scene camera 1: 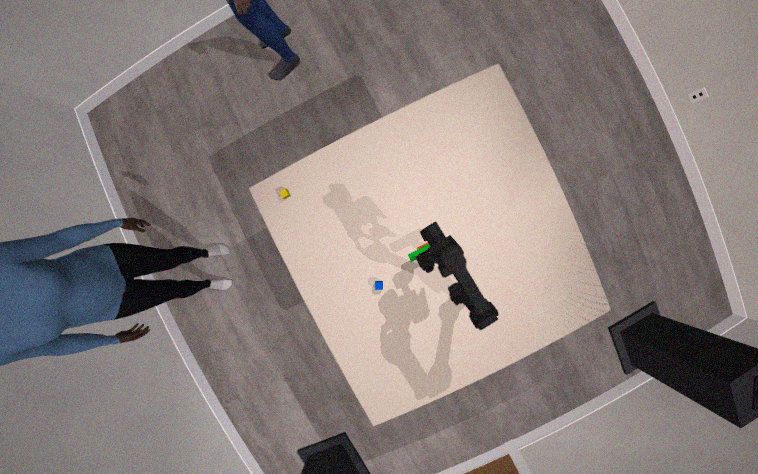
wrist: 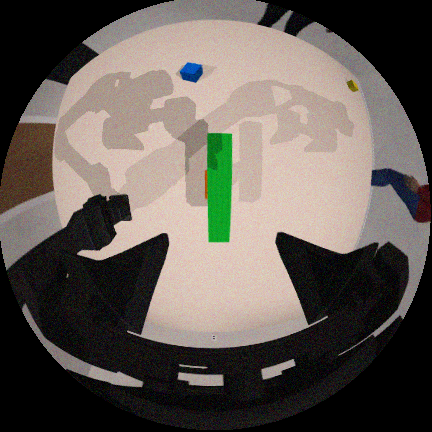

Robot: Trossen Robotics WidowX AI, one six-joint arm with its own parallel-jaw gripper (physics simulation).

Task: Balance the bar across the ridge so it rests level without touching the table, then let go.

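Seen in the pictures: gripper, fingertip midpoint: (wrist: 223,238); arm's base at its link origin: (scene camera 1: 456,290) (wrist: 119,207).
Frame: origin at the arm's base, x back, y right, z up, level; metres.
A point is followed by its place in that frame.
The green bar (scene camera 1: 419,252) @[x -0.244, y -0.081, z 0.081 m] (wrist: 219,190) @[x -0.241, y -0.049, z 0.082 m] lies lengthwise away from my gripper in the wrist view and looks about level. Its shadows on the table stand apart from it. A small part of the orange ridge (scene camera 1: 423,245) @[x -0.257, y -0.051, z 0.081 m] (wrist: 206,184) @[x -0.225, y -0.057, z 0.082 m] shows at the left side of the bar, near its mid-length; the rest is hidden under the bar. My gripper (scene camera 1: 433,247) @[x -0.241, y -0.027, z 0.171 m] (wrist: 223,238) @[x -0.241, y -0.027, z 0.171 m] is open, with nothing between its fingers. It is above the bar, and in the scene view the arm hides part of the bar. The fingertips stand wide to either side of the bar's near end in the wrist view.
A blue cube (scene camera 1: 379,285) @[x -0.184, y -0.299, z 0.033 m] (wrist: 191,72) @[x -0.187, y -0.285, z 0.033 m] stands on the pale table (scene camera 1: 503,167) @[x -0.406, y 0.437, z 0.000 m] (wrist: 310,200) @[x -0.472, y -0.025, z 0.000 m], some way from the bar. A yellow cube (scene camera 1: 283,193) @[x -0.740, y -0.500, z 0.033 m] (wrist: 352,85) is near a far table corner. The arm's shadows fall across the table around the bar.
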